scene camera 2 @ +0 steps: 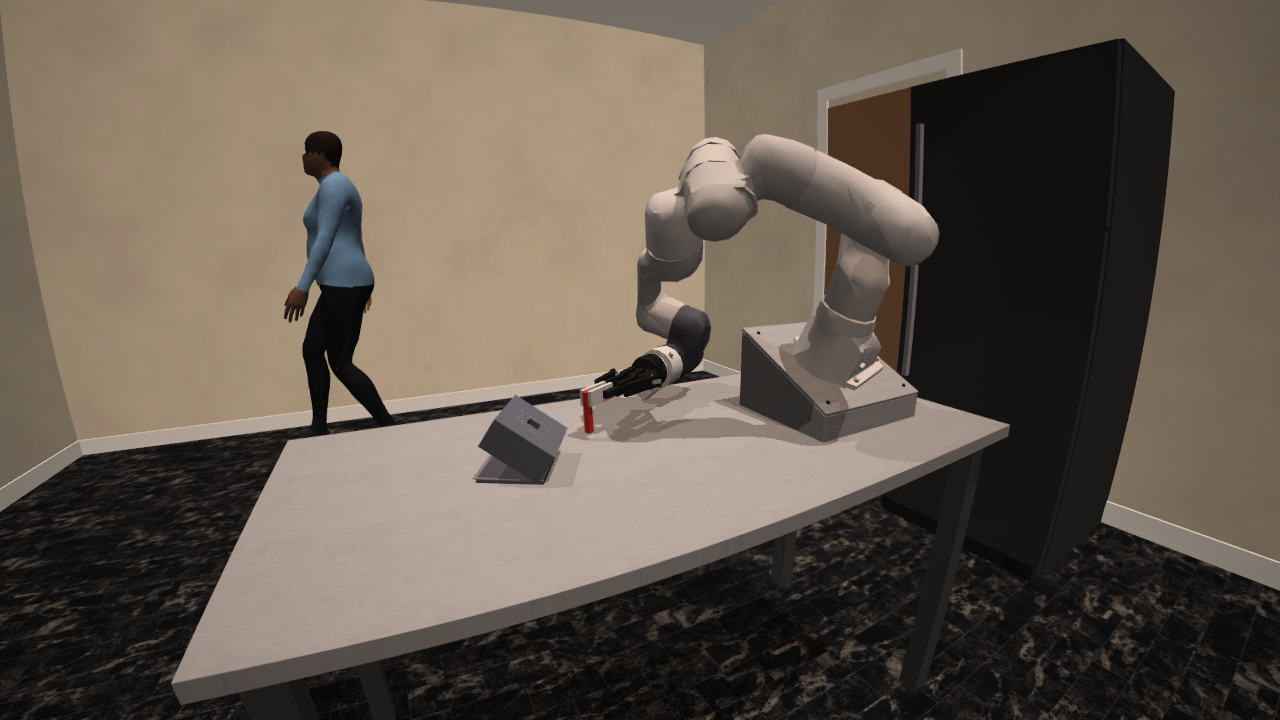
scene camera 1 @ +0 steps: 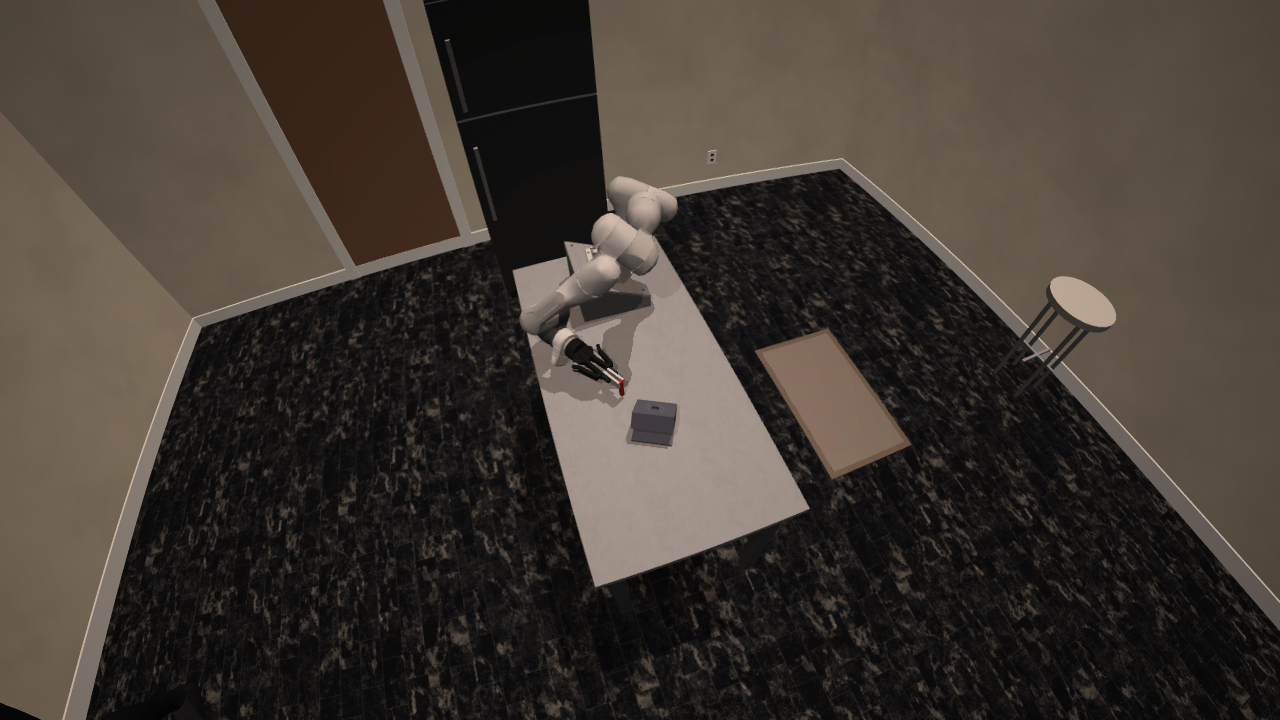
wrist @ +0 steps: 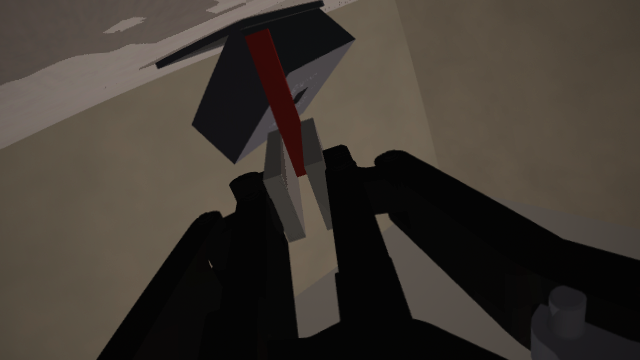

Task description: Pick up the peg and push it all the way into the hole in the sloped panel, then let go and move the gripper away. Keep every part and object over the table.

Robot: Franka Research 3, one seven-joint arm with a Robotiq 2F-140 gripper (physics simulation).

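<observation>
The red peg (scene camera 1: 622, 388) (scene camera 2: 588, 415) (wrist: 272, 80) is held near its upper end by my gripper (scene camera 1: 616, 379) (scene camera 2: 594, 394) (wrist: 299, 149), which is shut on it. In scene camera 2 the peg hangs nearly upright, its lower end low over the table; contact with the table cannot be told. The grey block with the sloped panel (scene camera 1: 641, 414) (scene camera 2: 547, 433) (wrist: 320, 70) stands apart from the peg, on the side away from the robot base. Its dark hole (scene camera 1: 655, 408) (scene camera 2: 534, 421) (wrist: 300, 95) shows. In the wrist view the peg crosses in front of the block and partly covers the panel.
The block stands on the pale table (scene camera 1: 680, 501) (scene camera 2: 402, 555). The arm's grey wedge-shaped base (scene camera 1: 611, 307) (scene camera 2: 778, 389) stands at the table's other end. A person (scene camera 2: 335, 232) is beyond the table's far side. A stool (scene camera 1: 1081, 302) stands away on the floor.
</observation>
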